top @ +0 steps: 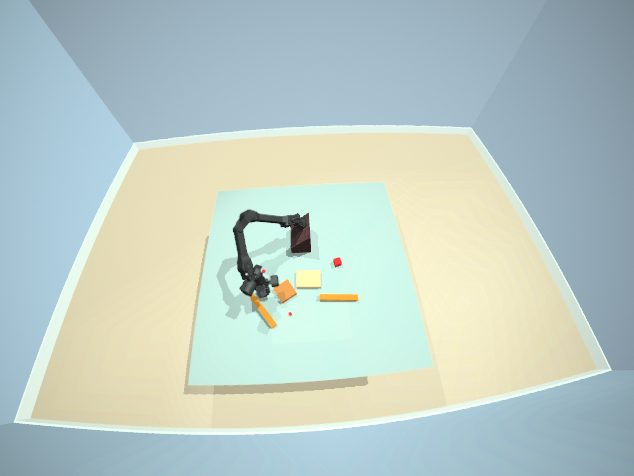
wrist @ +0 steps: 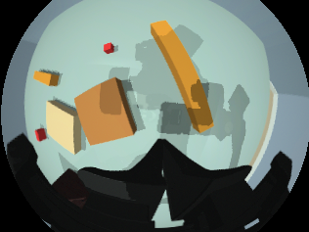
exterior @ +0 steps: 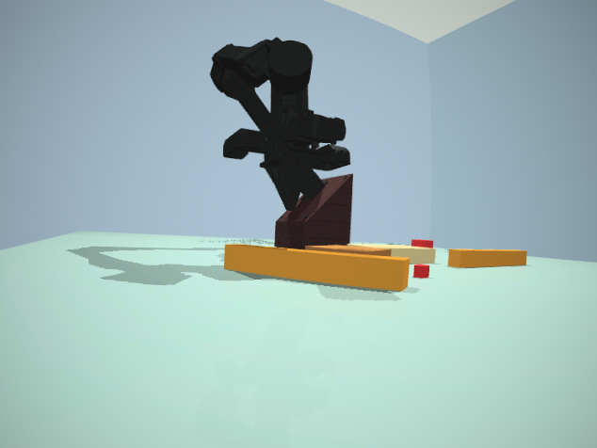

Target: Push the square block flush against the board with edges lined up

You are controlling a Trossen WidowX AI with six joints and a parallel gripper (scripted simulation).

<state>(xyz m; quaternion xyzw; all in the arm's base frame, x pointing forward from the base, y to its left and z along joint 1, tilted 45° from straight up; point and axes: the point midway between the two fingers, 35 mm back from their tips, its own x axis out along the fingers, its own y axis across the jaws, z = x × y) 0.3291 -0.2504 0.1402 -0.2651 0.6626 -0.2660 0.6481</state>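
Right now my gripper tip is 10 mm short of the orange square block, 110 mm to the right of it and 70 mm above it. From my gripper tip the other things lie so: red cube: 110 mm behind, 450 mm to the left, 60 mm below; then cream square block: 40 mm behind, 250 mm to the left, 70 mm below.
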